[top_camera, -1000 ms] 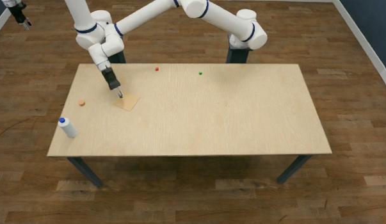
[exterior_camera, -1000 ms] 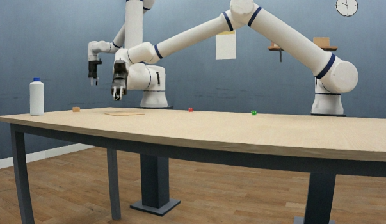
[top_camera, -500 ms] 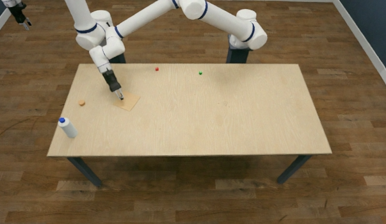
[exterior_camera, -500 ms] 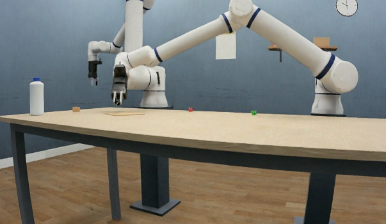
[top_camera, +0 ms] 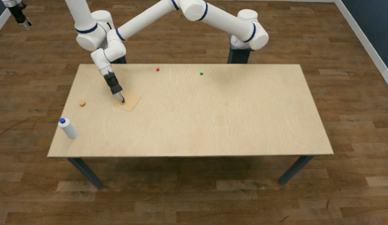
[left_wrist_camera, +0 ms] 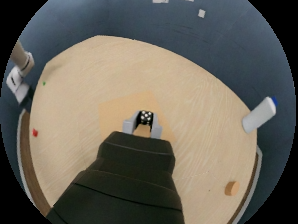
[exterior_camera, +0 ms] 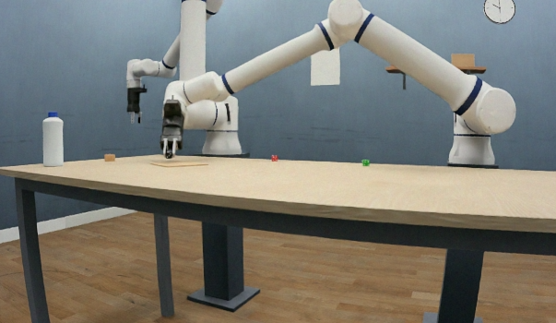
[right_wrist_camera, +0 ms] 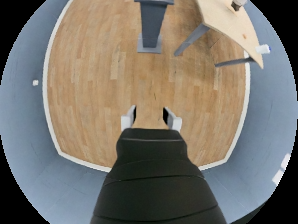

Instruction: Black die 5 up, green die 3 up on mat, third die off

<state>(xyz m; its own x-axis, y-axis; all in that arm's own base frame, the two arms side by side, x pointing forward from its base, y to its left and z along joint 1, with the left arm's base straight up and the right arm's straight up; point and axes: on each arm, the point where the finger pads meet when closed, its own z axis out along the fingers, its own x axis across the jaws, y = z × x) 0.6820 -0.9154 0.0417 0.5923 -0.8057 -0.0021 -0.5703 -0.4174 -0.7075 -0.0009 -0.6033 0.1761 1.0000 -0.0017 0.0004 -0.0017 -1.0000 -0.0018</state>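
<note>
Now: left hand 1 cm past the tan mat, 3 cm to the right of it and 4 cm above it. The rest, counted from my left hand: small wooden piece (1 cm ahead, 28 cm to the right, 3 cm below); black die (1 cm ahead, 1 cm to the left, 1 cm below); red die (30 cm behind, 23 cm to the left, 3 cm below).
</note>
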